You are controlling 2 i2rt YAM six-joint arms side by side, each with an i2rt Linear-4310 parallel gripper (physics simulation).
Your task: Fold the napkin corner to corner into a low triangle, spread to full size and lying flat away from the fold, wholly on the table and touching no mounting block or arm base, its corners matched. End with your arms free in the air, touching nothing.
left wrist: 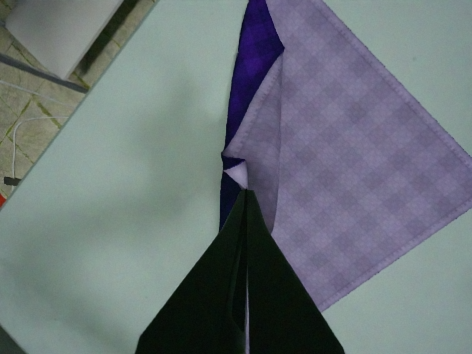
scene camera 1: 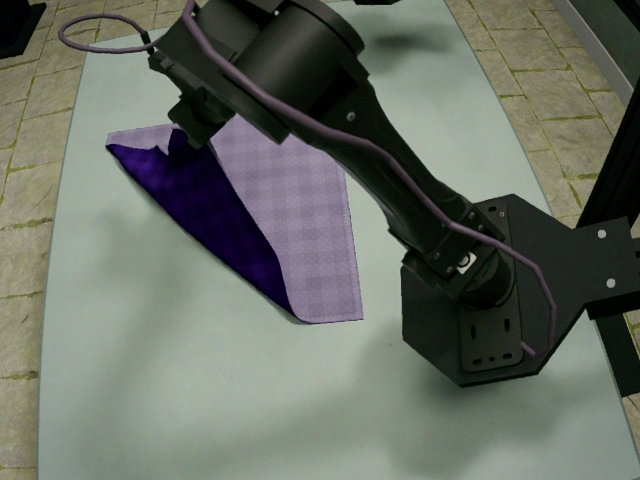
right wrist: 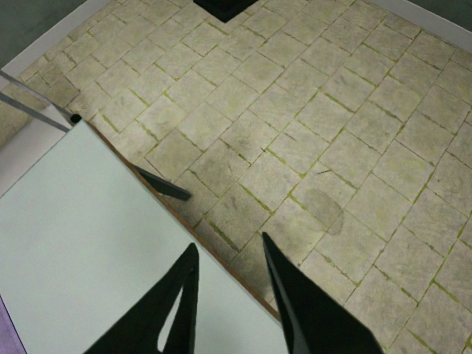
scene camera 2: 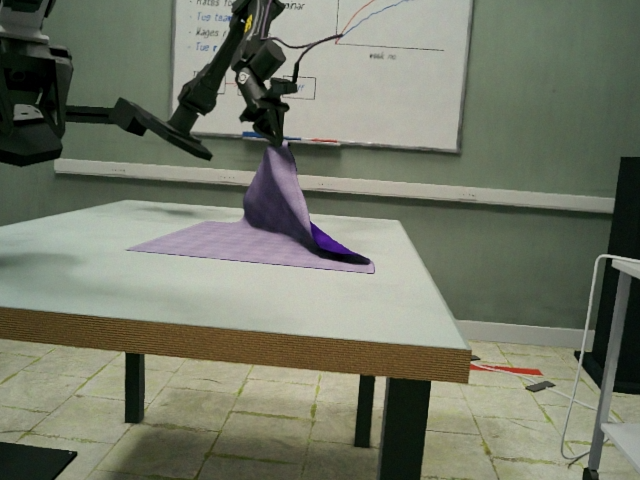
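Observation:
The lilac checked napkin (scene camera 1: 310, 232) (scene camera 2: 206, 240) (left wrist: 360, 145) (right wrist: 7, 330) lies partly flat on the table, with one corner lifted high and its side drawn up over the rest. Its dark purple underside shows along the raised part. My left gripper (scene camera 1: 198, 143) (scene camera 2: 280, 144) (left wrist: 247, 196) is shut on the lifted napkin corner, well above the table; a small folded tip sticks out beyond the fingertips. My right gripper (right wrist: 229, 243) is open and empty, high up near the table's edge, apart from the napkin. The left arm hides part of the napkin in scene camera 1.
The left arm's dark mounting block (scene camera 1: 429, 315) stands on the table (scene camera 1: 206, 392) (scene camera 2: 232, 304) (right wrist: 90, 225), beside the napkin's right edge in scene camera 1. A white cart (scene camera 2: 610, 356) stands beyond the table at the right of scene camera 2. A whiteboard (scene camera 2: 403, 103) hangs behind.

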